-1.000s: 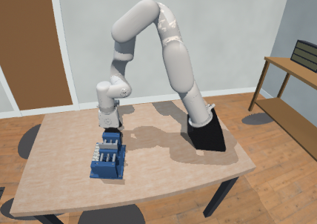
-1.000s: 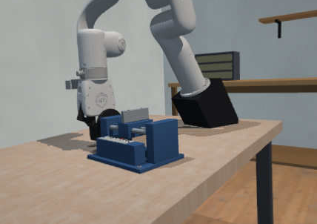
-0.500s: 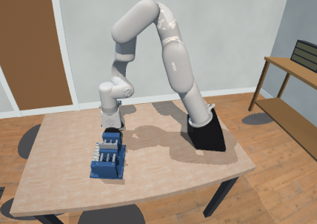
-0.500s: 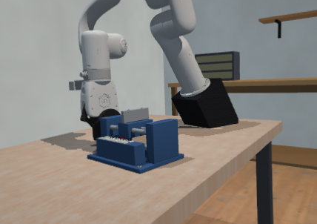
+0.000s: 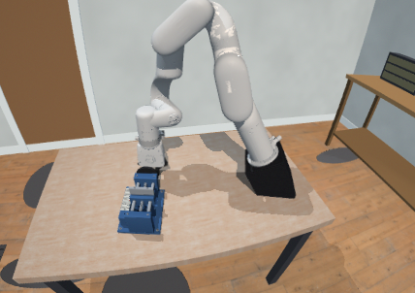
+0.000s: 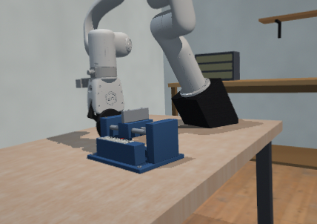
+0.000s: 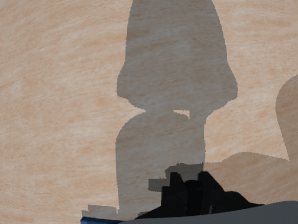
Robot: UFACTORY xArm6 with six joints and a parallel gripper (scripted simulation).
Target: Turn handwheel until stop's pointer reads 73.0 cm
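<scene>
My hand is 20 mm to the right of the black handwheel and 20 mm short of it. Also, from my hand: grey stop block (120 mm to the left, 90 mm ahead, 40 mm above).
</scene>
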